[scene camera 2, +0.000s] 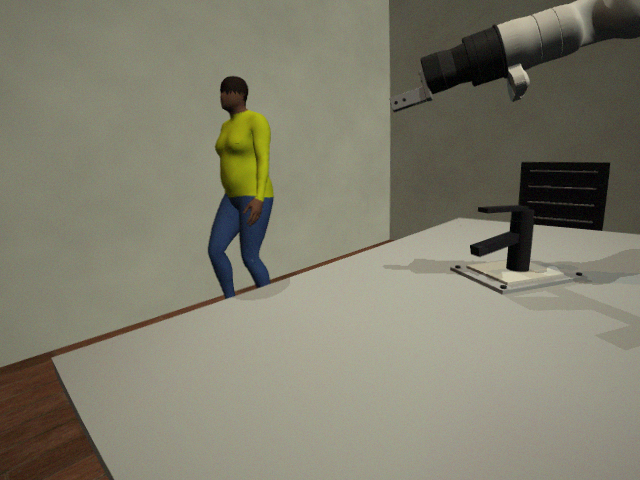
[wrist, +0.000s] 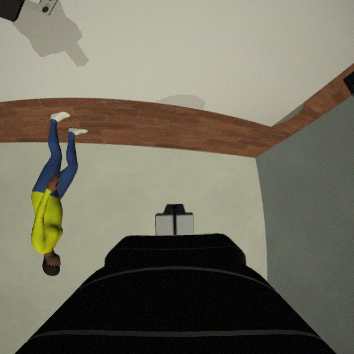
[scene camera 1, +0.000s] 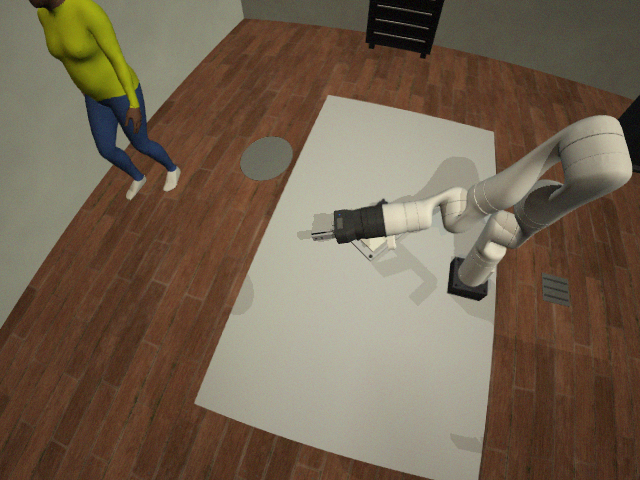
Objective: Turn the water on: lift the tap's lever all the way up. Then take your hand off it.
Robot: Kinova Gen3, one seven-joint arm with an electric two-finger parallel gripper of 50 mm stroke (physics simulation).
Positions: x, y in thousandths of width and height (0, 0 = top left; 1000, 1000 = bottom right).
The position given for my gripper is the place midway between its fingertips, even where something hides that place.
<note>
In view: my gripper (scene camera 2: 612, 220), a black tap (scene camera 2: 809, 561) and a grey base plate (scene camera 2: 890, 576).
My gripper shows as well in the wrist view (wrist: 493, 606) and in scene camera 1 (scene camera 1: 488, 493).
</note>
